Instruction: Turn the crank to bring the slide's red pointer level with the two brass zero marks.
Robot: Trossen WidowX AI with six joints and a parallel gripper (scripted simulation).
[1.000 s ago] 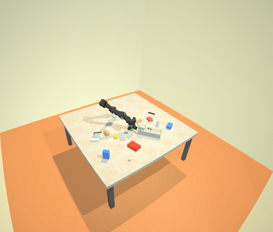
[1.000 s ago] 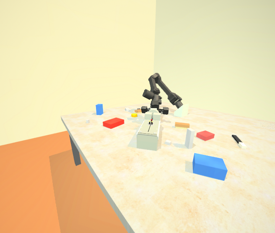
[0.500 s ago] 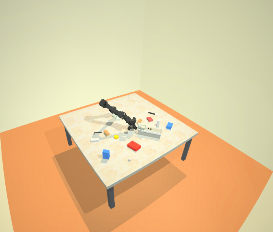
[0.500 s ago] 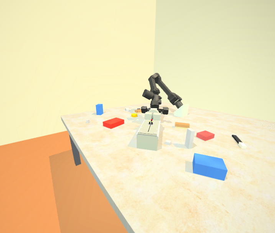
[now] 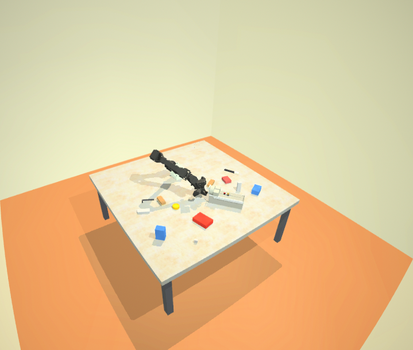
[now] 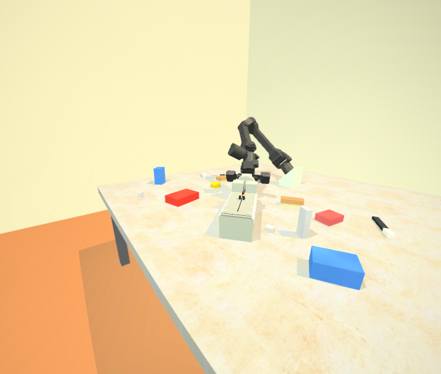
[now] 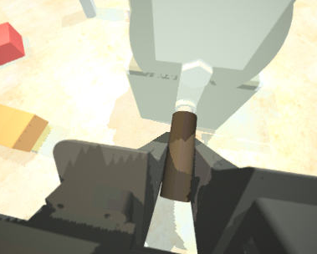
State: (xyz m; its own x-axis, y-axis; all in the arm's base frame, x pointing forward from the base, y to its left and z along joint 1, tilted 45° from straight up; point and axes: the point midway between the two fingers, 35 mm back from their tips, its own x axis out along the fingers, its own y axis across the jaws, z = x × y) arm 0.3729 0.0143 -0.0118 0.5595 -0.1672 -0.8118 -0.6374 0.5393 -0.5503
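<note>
Now: gripper tip 30 mm below the brown crank handle, 10 mm to the left of it and 10 mm past it. Also, from my gripper tip: red pointer (110 mm ahead, 90 mm to the left, 50 mm above); crank (40 mm above); yellow disc (260 mm to the right, 30 mm behind, 20 mm below).
</note>
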